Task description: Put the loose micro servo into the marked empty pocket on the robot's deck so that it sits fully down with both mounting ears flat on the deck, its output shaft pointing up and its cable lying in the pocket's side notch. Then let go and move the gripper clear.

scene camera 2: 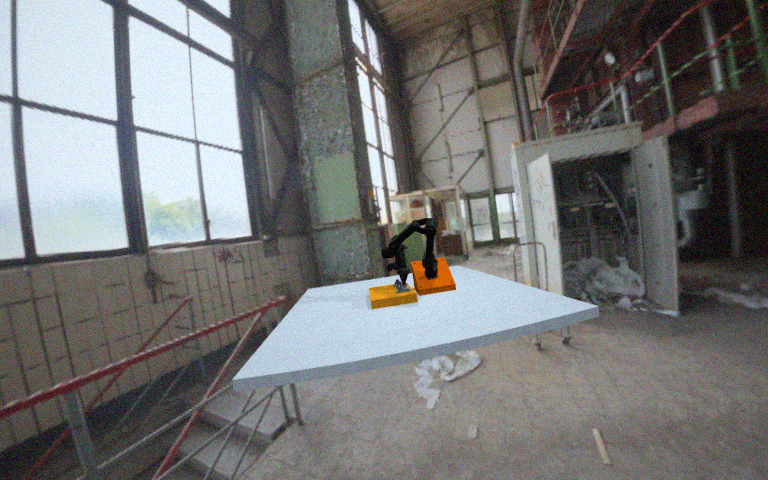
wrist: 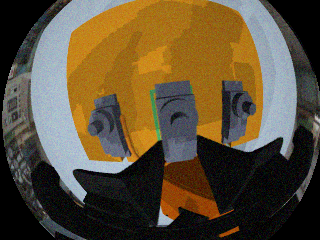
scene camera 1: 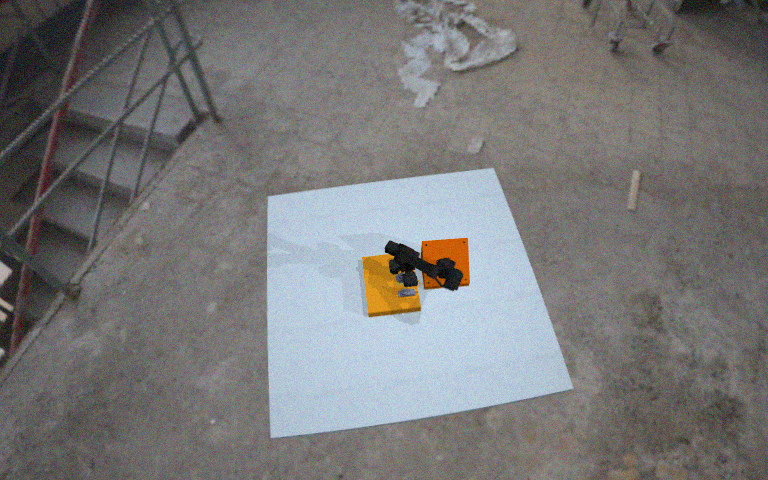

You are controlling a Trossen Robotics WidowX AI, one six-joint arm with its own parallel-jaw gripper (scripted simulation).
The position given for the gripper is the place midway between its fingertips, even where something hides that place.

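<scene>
You can see the gripper [wrist: 179,142] here, and there's a deck [wrist: 124,54] as well.
</scene>
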